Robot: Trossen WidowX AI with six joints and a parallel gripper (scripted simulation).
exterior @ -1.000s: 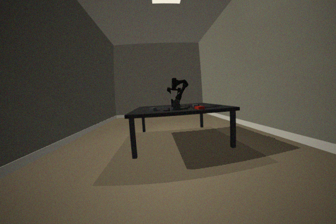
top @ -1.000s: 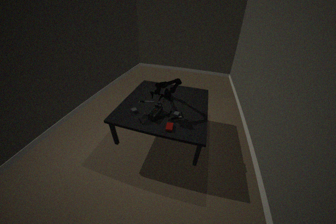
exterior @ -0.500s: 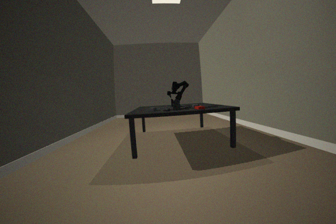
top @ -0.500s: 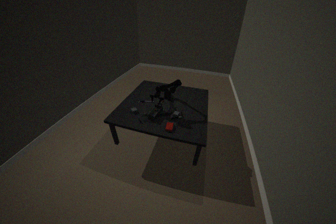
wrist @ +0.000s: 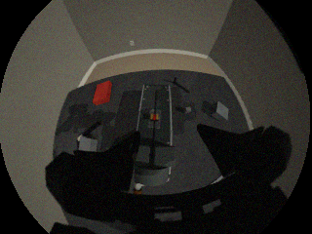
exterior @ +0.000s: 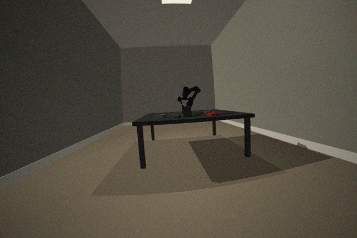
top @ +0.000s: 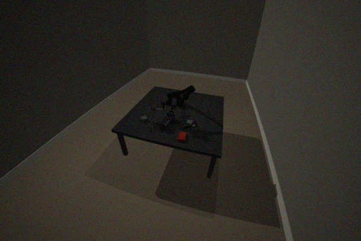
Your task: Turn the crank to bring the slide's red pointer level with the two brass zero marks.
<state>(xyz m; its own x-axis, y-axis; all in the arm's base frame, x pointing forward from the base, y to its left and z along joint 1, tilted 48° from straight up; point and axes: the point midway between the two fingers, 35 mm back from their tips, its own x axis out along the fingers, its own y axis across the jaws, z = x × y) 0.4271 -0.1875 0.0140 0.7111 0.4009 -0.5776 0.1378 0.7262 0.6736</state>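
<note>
My gripper tip is 12 cm past the crank handle, 8 cm to the right of it and 4 cm above it. From my gripper tip the other things lie so: red pointer (5 cm ahead, 1 cm to the left, 6 cm below).
</note>
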